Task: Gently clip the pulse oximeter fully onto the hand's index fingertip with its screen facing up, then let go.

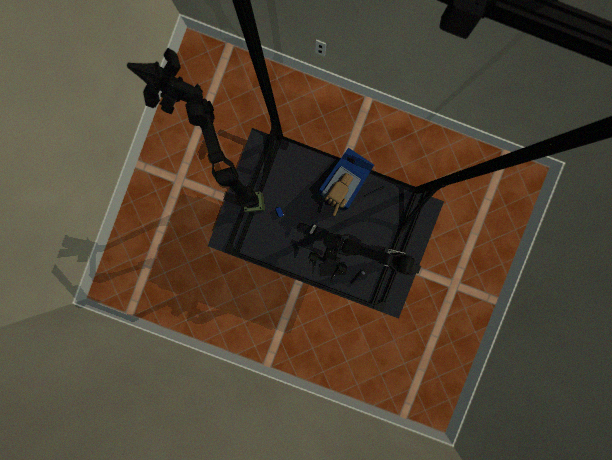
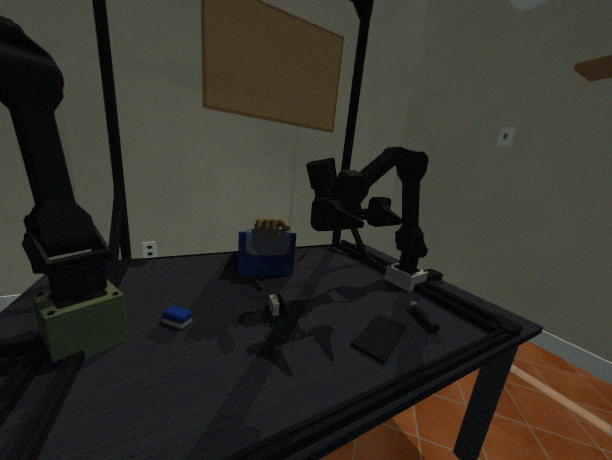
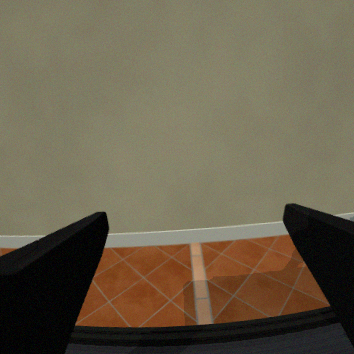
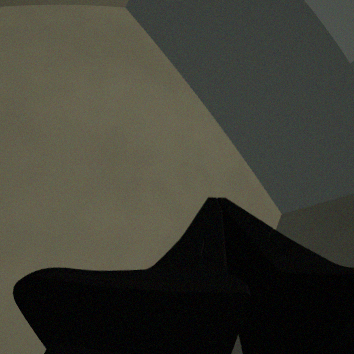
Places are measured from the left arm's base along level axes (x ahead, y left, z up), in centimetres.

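Pixels of known places: left gripper, fingertip midpoint: (image 1: 321, 278) (image 2: 383, 223) (image 3: 196, 216); right gripper, fingertip midpoint: (image 1: 127, 64) (image 4: 214, 205); left arm's base at its link origin: (image 1: 394, 259) (image 2: 407, 268); right arm's base at its link origin: (image 1: 252, 201) (image 2: 79, 294).
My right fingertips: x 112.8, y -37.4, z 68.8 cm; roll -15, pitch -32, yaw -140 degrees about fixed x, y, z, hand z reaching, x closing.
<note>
For each thing: its top centre in the pictures, then the offset to it from my right fingertips.
- small blue-and-white block at its top centre: (image 2: 176, 310) (image 1: 279, 212) dx -41.9, dy +26.9, dz -70.8 cm
- small white-and-black object at its top centre: (image 2: 277, 299) (image 1: 314, 230) dx -63.9, dy +32.2, dz -70.9 cm
- dark flat pad at its top centre: (image 2: 380, 333) (image 1: 332, 269) dx -80.4, dy +52.2, dz -73.3 cm
- dark cylinder at its top centre: (image 2: 424, 311) (image 1: 358, 278) dx -96.1, dy +53.4, dz -71.3 cm
A small blue-and-white block (image 1: 280, 211) (image 2: 176, 317), which looks like the pulse oximeter, lies blue side up on the table; its screen cannot be made out. The tan hand (image 1: 340, 190) (image 2: 270, 226) rests on a blue stand (image 1: 360, 162) (image 2: 266, 266). Its index finger (image 1: 335, 210) points off the stand's near edge, bare. My left gripper (image 1: 331, 275) (image 2: 381, 223) (image 3: 196, 216) is open and empty, high above the table, right of the hand and far from the block. My right gripper (image 1: 129, 65) (image 4: 214, 205) is shut and empty, outside the table's left side.
A small white-and-black object (image 1: 312, 229) (image 2: 274, 305) stands between the block and the left arm. A dark flat pad (image 2: 380, 337) and a dark cylinder (image 1: 359, 276) (image 2: 424, 317) lie at the right. Black frame posts (image 1: 260, 75) (image 2: 111, 125) rise at the table's back corners.
</note>
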